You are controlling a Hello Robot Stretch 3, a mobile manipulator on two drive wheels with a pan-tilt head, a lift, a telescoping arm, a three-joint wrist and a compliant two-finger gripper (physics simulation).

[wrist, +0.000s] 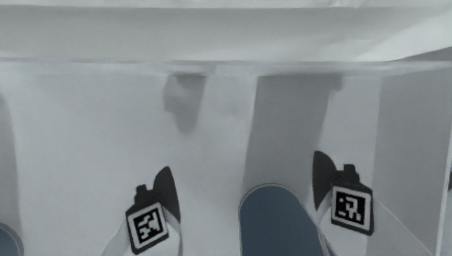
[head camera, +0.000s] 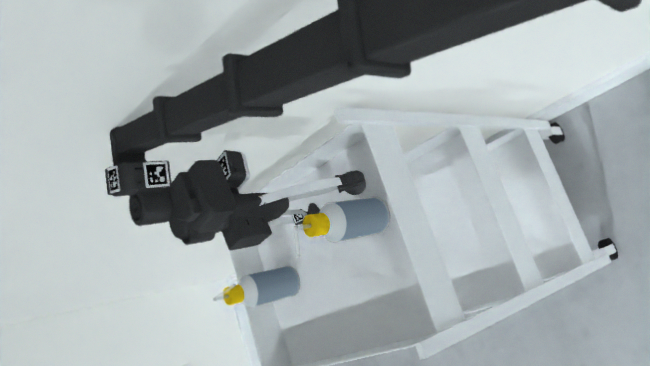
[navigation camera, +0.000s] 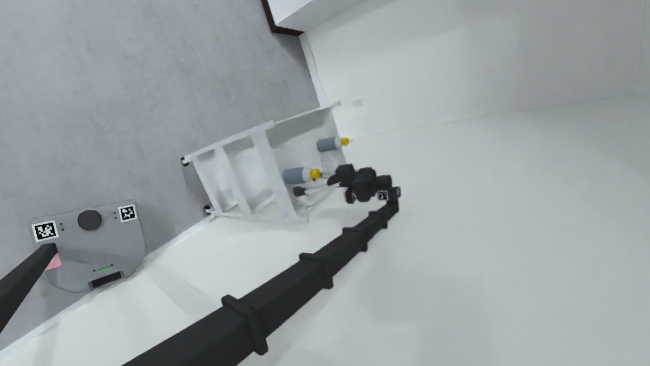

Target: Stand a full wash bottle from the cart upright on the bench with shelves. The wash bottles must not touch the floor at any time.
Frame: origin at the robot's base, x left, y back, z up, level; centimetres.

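Seen in the pictures: gripper, fingertip midpoint: point(head camera: 342, 197) point(navigation camera: 301, 183); robot's base, link origin: point(navigation camera: 90, 218).
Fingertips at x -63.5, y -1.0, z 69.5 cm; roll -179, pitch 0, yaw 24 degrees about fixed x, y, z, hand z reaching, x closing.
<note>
Pixels of each thing's top centre, then the offset from my fingertips to it. "spot": a spot on its surface instead.
- white cart, surface spot: point(head camera: 420, 240) point(navigation camera: 270, 168) spot: dy -7.5, dx +14.6, dz +0.1 cm
- nearer bottle, top centre: point(head camera: 292, 234) point(navigation camera: 325, 169) dy -4.4, dx +3.5, dz +14.2 cm
Two wash bottles with blue-grey contents and yellow caps stand upright on the white cart point(head camera: 420, 240) point(navigation camera: 272, 170) point(wrist: 95, 135). The nearer bottle point(head camera: 365, 218) point(navigation camera: 295, 175) point(wrist: 280, 225) is beside my fingers in the head view. In the wrist view its blue body lies between the fingers, closer to the right one, and its cap is out of frame. The other bottle point(head camera: 276, 286) point(navigation camera: 327, 144) point(wrist: 7, 243) is farther off, at the wrist view's left edge. My gripper point(head camera: 332, 196) point(navigation camera: 306, 185) point(wrist: 242, 177) is open, its fingers wide apart. One fingertip is partly hidden behind the nearer bottle's cap. The bench cannot be made out.
A white wall point(head camera: 100, 275) point(navigation camera: 450, 225) runs beside the cart and the telescoping arm point(head camera: 295, 55) point(navigation camera: 280, 280). The grey robot base point(navigation camera: 95, 250) is at the lower left of the navigation view. A white block with a dark base edge point(navigation camera: 305, 12) stands at that view's top.
</note>
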